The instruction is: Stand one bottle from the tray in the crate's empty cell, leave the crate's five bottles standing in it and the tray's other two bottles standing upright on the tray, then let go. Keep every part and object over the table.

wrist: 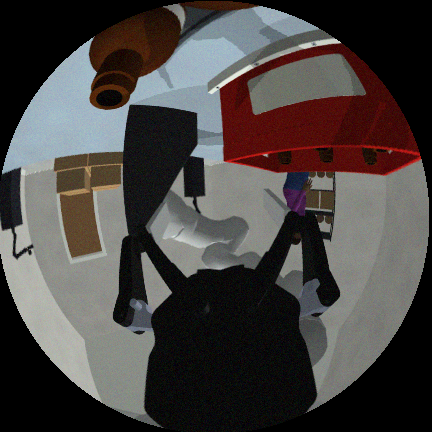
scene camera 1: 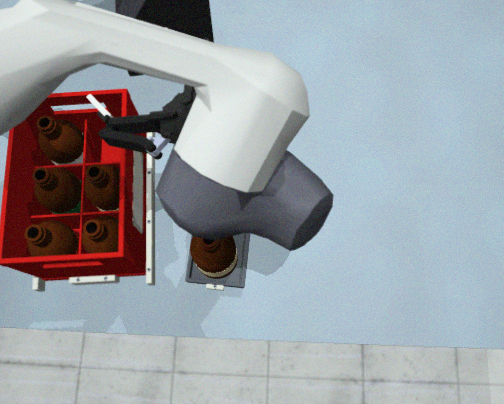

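The red crate (scene camera 1: 135, 257) (wrist: 235, 125) is at the left in the scene view. Its bottles (scene camera 1: 65, 142) (scene camera 1: 58, 192) (scene camera 1: 103, 190) (scene camera 1: 53, 239) (scene camera 1: 102, 237) stand upright. Its empty cell (scene camera 1: 93, 150) is at the back right, partly covered by the fingers. The grey tray (scene camera 1: 241, 270) lies right of the crate. One brown bottle (scene camera 1: 213, 256) stands on it; the arm hides the tray's rear part. A tray bottle (wrist: 140, 42) shows upper left in the wrist view, with part of another (wrist: 220, 4) at the edge. My gripper (scene camera 1: 100, 107) (wrist: 215, 203) is open and empty, tilted sideways, seen across the crate's back right part.
White rails (scene camera 1: 150, 220) (scene camera 1: 93, 279) lie along the crate's right and front sides. A small white block (scene camera 1: 215, 287) sits at the tray's front. A large black object (scene camera 1: 175, 22) is behind the arm. The table's front edge runs below crate and tray in the scene view.
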